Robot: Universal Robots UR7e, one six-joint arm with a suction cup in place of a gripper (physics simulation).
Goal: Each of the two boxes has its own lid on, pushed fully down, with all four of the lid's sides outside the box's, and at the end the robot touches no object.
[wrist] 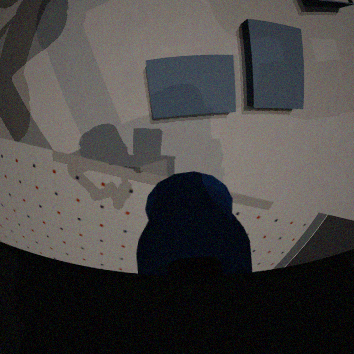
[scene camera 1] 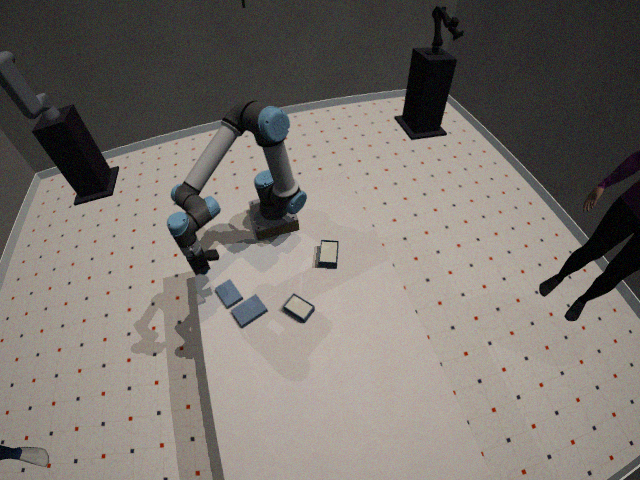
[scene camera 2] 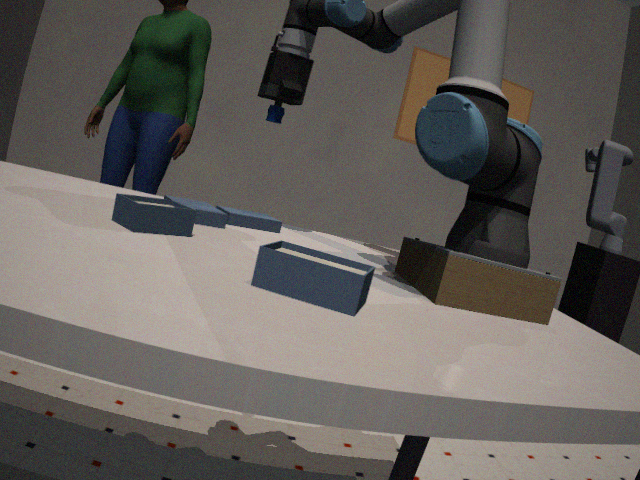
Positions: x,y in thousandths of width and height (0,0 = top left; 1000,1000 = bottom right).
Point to a larger blue-grey lid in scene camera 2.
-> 324,449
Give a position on a smaller blue-grey lid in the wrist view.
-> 538,239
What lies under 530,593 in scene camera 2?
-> A blue box.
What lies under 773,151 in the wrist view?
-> A larger blue-grey lid.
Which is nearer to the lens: the blue box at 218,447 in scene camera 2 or the smaller blue-grey lid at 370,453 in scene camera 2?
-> The blue box.
